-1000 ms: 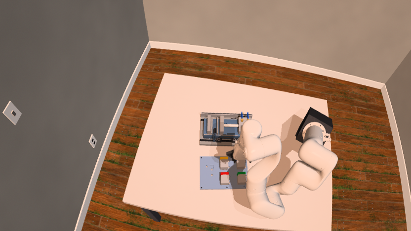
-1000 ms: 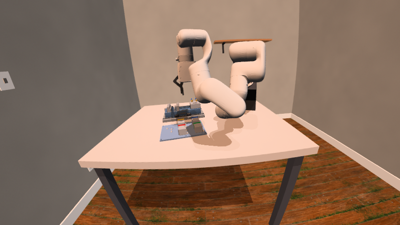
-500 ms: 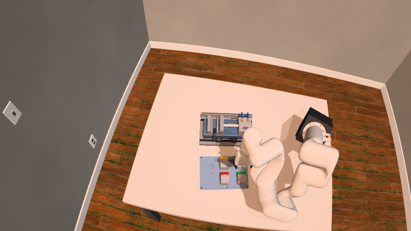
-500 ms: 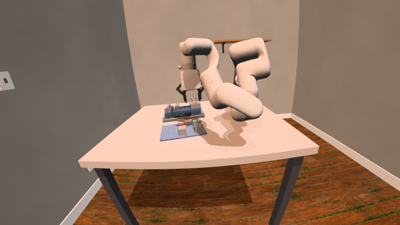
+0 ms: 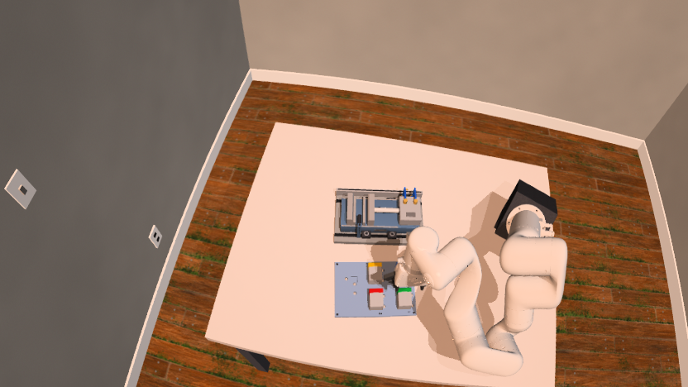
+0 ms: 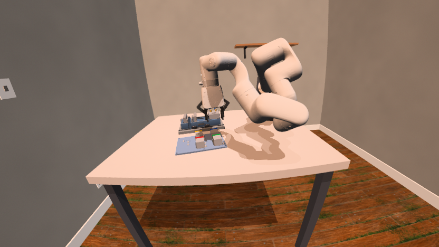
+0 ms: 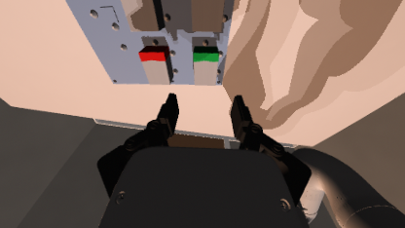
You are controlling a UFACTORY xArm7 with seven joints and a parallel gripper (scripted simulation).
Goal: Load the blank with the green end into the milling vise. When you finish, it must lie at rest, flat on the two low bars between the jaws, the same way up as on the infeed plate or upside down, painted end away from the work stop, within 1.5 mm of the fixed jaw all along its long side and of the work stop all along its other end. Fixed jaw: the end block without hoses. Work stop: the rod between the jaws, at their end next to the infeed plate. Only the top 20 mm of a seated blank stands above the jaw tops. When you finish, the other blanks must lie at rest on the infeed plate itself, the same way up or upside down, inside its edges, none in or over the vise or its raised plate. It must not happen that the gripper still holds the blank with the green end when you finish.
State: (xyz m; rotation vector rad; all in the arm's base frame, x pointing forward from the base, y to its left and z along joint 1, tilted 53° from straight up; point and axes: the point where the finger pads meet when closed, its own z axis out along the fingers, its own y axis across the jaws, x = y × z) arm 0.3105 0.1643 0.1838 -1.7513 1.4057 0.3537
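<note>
The green-ended blank is 12 cm below my hand. From my hand the other things lie so: blue-ended blank 12 cm below, 8 cm to the right, 3 cm ahead; then yellow-ended blank 12 cm below, 11 cm ahead, 5 cm to the right; then red-ended blank 12 cm below, 8 cm ahead, 3 cm to the left.
</note>
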